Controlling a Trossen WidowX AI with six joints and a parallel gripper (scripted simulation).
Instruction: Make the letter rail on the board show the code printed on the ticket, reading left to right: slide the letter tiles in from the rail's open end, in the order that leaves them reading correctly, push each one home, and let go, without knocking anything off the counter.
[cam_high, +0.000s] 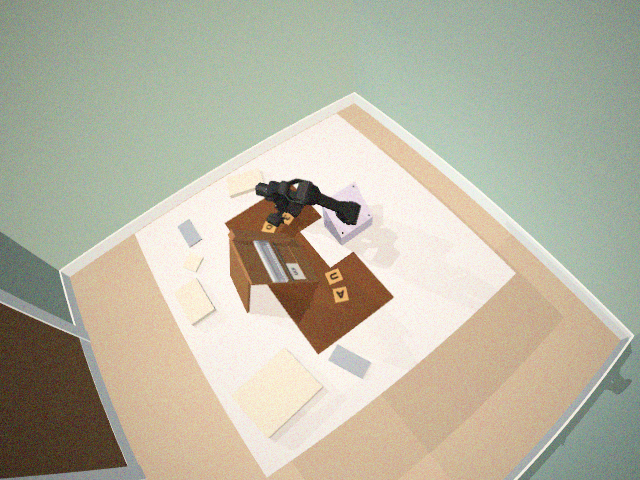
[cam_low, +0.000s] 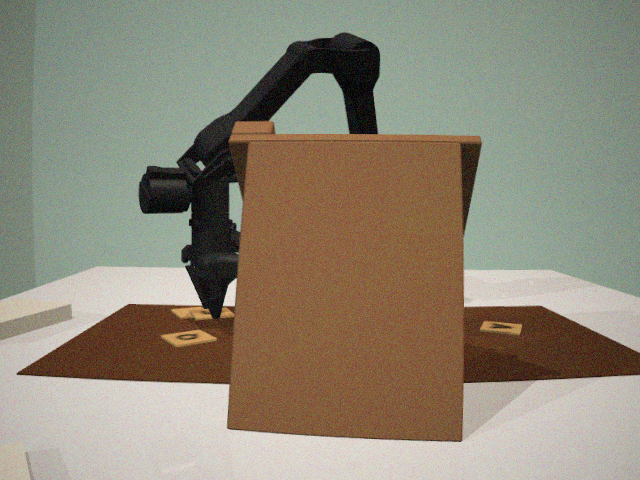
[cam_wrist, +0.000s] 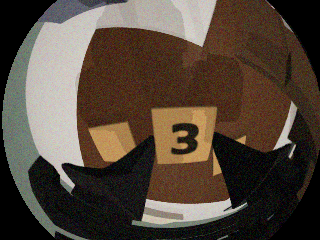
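The white ticket is 26 cm to the left of my gripper tip, 17 cm ahead of it and 7 cm above it. From my gripper tip the other things lie so: brown mat 20 cm to the left, 5 cm ahead, 2 cm below.
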